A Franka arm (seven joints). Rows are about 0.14 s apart.
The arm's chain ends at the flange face. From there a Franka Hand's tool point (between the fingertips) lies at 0.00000 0.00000 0.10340 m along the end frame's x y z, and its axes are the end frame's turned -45 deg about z.
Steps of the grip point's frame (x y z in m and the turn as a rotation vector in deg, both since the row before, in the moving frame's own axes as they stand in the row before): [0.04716 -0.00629 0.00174 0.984 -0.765 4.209]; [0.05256 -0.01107 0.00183 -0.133 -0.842 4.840]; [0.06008 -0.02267 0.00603 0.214 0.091 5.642]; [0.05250 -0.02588 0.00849 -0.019 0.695 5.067]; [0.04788 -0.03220 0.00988 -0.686 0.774 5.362]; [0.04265 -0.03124 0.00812 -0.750 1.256 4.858]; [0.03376 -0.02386 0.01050 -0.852 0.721 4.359]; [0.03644 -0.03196 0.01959 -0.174 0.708 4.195]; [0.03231 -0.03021 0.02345 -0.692 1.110 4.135]
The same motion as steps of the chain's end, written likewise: [0.03112 -0.03743 0.00176 0.155 -1.237 4.209]; [0.03029 -0.04620 0.00184 -0.689 -0.501 4.840]; [0.02659 -0.05812 0.00603 0.216 -0.087 5.642]; [0.01788 -0.05460 0.00850 0.478 0.505 5.067]; [0.00922 -0.05660 0.00990 0.062 1.032 5.362]; [0.00548 -0.05171 0.00815 0.358 1.418 4.858]; [0.00500 -0.04099 0.01052 -0.093 1.112 4.359]; [0.00202 -0.04773 0.01960 0.378 0.624 4.195]; [-0.00083 -0.04376 0.02348 0.296 1.274 4.135]
